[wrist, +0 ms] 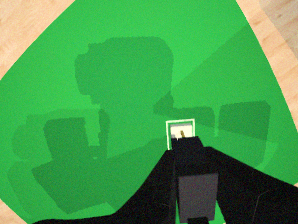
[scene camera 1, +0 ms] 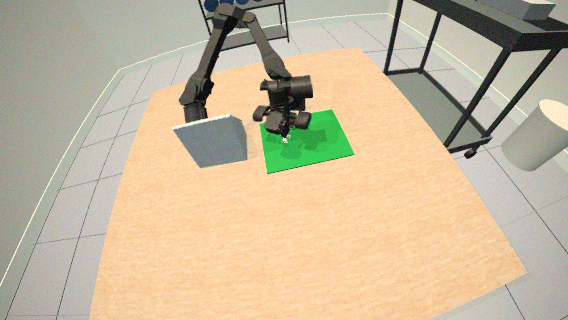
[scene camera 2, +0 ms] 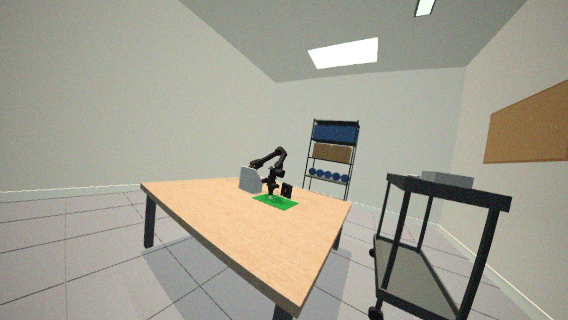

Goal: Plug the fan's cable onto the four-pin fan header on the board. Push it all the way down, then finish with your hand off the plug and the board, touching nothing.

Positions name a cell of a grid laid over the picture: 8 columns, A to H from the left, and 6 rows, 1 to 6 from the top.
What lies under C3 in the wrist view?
A green board.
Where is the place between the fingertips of my gripper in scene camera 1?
At E3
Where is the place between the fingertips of my gripper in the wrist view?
F5
